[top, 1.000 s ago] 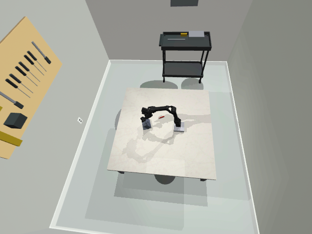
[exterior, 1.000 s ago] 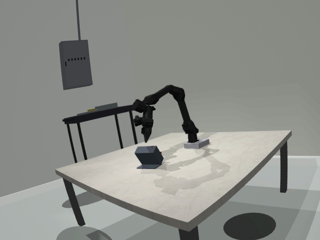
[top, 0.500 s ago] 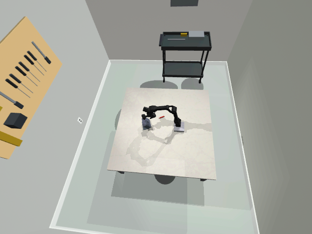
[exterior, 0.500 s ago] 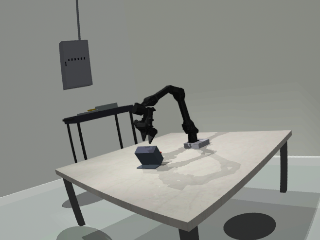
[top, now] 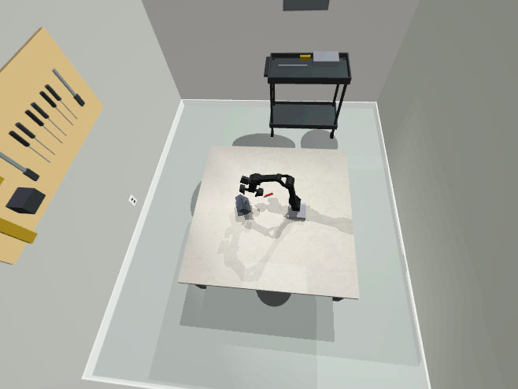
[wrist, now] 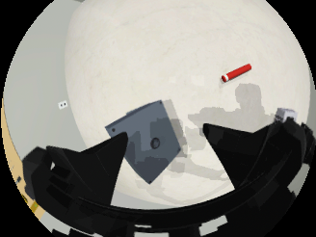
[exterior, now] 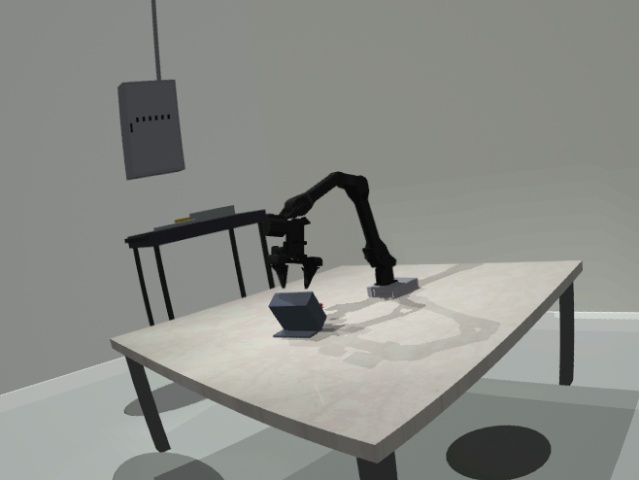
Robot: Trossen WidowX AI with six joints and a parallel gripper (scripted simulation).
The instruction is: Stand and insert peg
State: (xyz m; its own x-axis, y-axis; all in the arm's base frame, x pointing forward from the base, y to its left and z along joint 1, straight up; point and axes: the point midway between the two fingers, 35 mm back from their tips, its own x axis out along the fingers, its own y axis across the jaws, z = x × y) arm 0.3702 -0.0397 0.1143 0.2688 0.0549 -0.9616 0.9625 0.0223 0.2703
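My gripper tip is now 130 mm past the red peg, 110 mm above it and 70 mm to the left of it. Also, from my gripper tip: sloped panel: 60 mm to the left, 60 mm below, 50 mm ahead.
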